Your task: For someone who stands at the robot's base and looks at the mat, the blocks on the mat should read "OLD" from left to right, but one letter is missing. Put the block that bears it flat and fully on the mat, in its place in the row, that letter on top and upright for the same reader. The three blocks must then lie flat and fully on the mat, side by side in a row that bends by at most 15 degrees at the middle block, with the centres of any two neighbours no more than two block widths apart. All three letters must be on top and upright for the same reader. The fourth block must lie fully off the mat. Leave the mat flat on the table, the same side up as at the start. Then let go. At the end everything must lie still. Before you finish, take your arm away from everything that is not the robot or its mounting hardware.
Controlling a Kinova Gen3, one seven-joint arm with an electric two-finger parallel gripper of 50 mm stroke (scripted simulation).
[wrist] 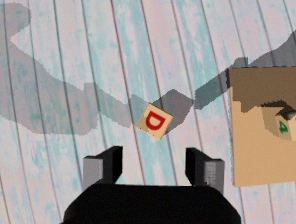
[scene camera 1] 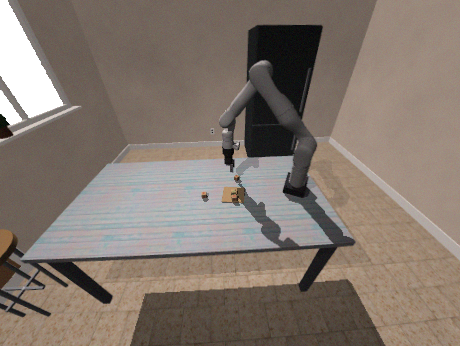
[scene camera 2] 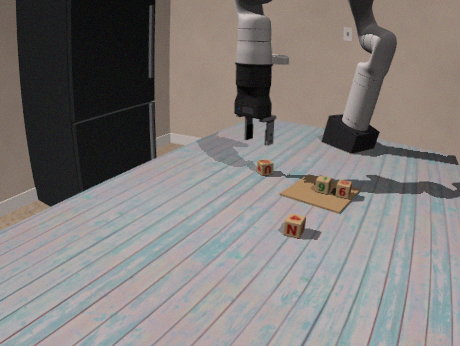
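Note:
There is a tan mat in the pictures, and they show my gripper too. I can also see my gripper in the wrist view.

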